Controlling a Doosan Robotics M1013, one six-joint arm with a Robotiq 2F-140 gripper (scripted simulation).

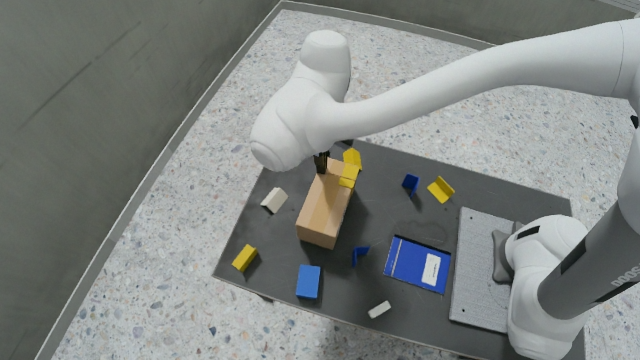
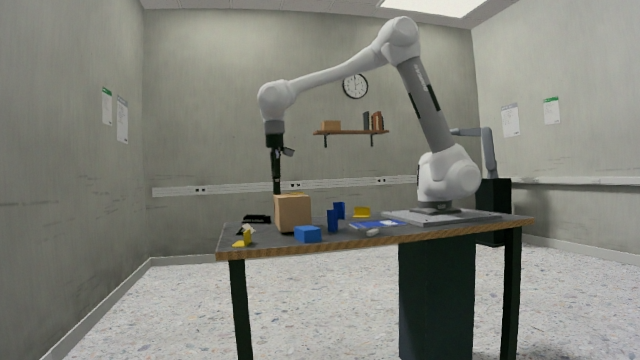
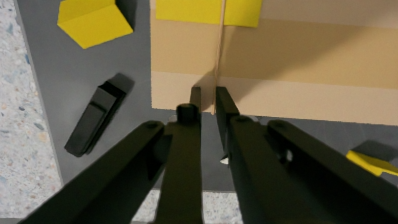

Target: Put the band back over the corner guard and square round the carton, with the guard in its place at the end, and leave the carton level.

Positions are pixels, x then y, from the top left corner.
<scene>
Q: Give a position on a black bar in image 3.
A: At 106, 99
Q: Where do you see a brown carton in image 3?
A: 323, 67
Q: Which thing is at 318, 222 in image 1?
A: A brown carton.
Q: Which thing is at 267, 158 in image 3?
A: My gripper.
</scene>
